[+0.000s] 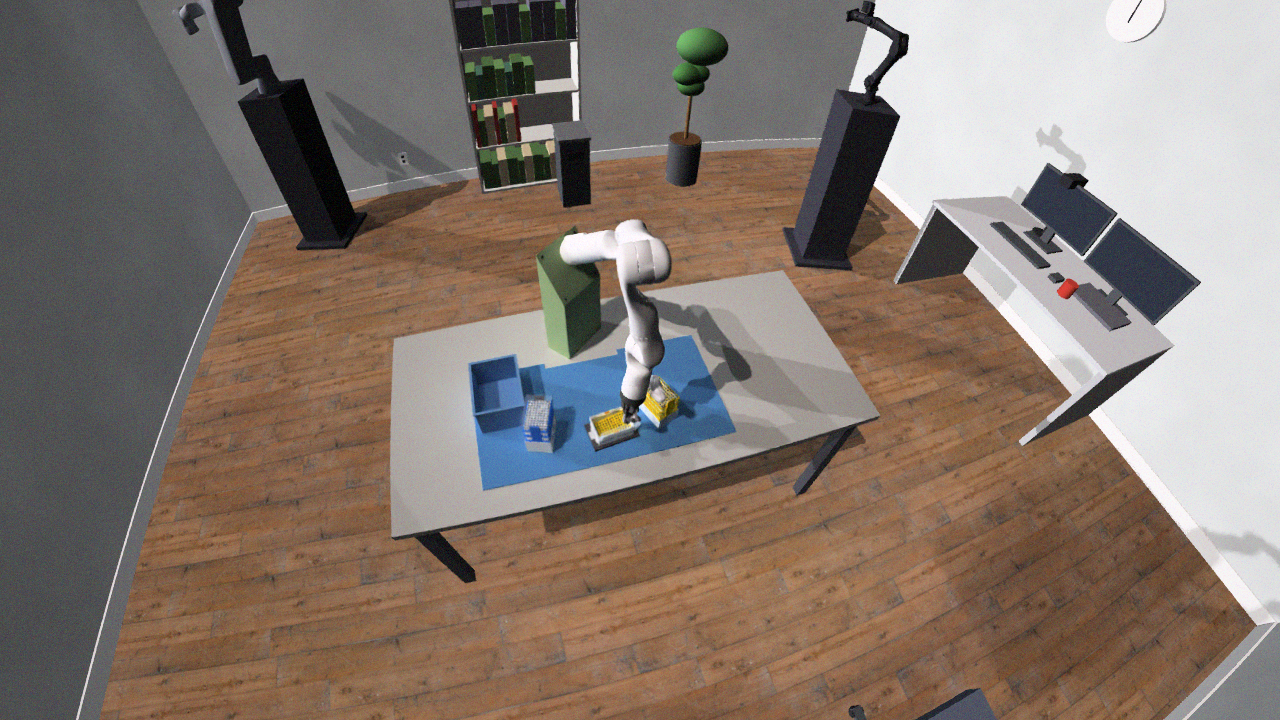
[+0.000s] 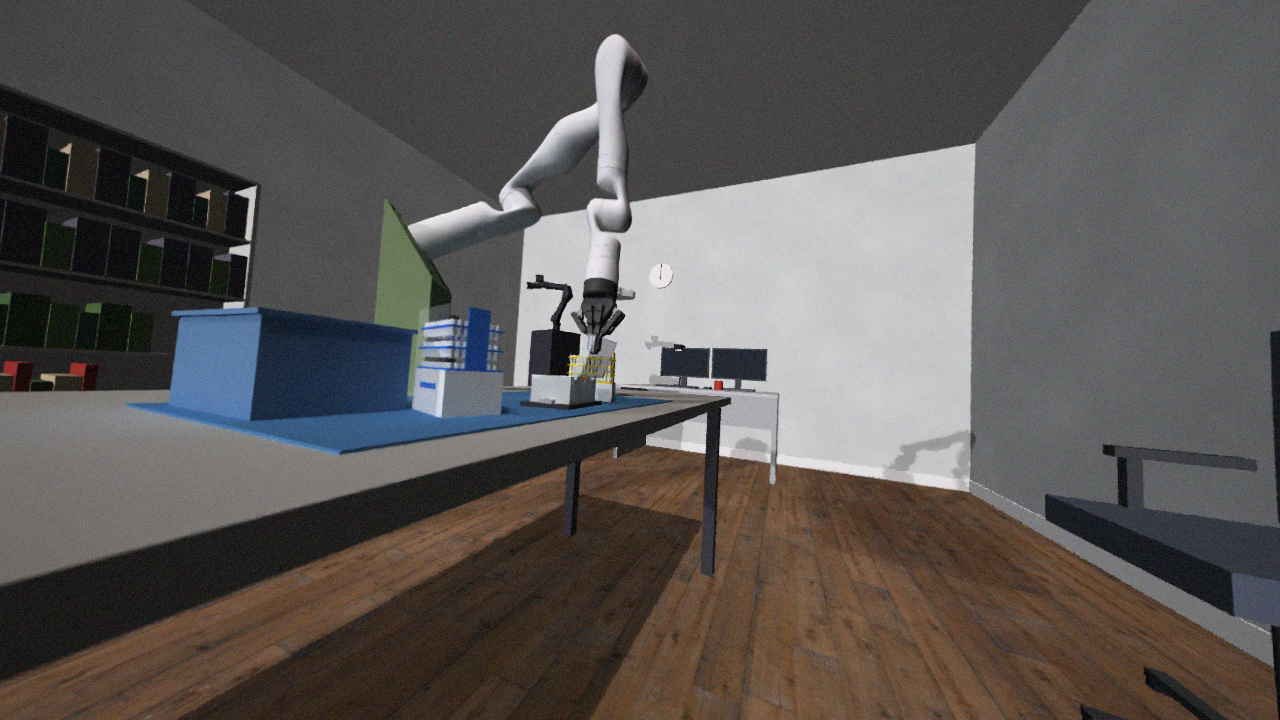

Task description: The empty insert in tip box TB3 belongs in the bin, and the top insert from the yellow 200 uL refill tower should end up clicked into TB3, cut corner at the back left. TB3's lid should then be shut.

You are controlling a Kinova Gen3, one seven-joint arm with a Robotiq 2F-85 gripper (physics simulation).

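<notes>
The white tip box TB3 (image 1: 613,438) (image 2: 562,390) stands on a dark base, with a yellow insert (image 1: 612,423) in its top. The insert's cut corner and how firmly it sits are too small to tell. The yellow refill tower (image 1: 663,408) (image 2: 612,368) stands behind and right of the box, with a pale shape on its top. My gripper (image 1: 631,418) (image 2: 597,347) is shut and empty, pointing down at the box's right end, between box and tower. Whether it touches either is unclear. The lid cannot be made out clearly. The blue bin (image 1: 496,386) (image 2: 214,362) stands at the left.
A blue-and-white refill tower (image 1: 538,422) (image 2: 458,392) stands between the bin and TB3. The blue mat (image 1: 519,470) (image 2: 331,440) lies under these things on the grey table (image 1: 429,501). The green arm mount (image 1: 568,308) (image 2: 398,286) stands at the table's back.
</notes>
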